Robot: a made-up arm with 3 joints. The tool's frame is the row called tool.
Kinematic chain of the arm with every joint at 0, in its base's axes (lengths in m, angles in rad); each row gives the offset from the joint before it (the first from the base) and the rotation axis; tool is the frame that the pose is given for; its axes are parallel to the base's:
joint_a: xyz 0 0 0.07 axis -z
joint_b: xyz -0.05 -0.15 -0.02 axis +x
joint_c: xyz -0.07 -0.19 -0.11 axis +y
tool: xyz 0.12 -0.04 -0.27
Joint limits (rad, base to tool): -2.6..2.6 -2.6..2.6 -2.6..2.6
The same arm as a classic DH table. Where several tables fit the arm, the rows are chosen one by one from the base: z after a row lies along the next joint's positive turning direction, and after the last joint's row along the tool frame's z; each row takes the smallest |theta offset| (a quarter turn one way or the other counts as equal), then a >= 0, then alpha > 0; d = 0 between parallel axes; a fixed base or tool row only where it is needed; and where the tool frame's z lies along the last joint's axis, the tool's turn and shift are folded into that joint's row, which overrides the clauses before.
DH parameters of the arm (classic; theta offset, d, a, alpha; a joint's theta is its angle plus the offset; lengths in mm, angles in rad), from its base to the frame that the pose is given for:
base (fixed): 0 0 0 3.1416
joint_a: 1.5708 -50 150 1.5708
joint_b: 1.5708 -120 110 -1.5708
joint_c: -1.5708 -230 120 1.5708
tool (fixed): 0 -270 0 0
Joint limits (rad, base to tool): -2.6..2.6 -2.6..2.6 -2.6..2.6

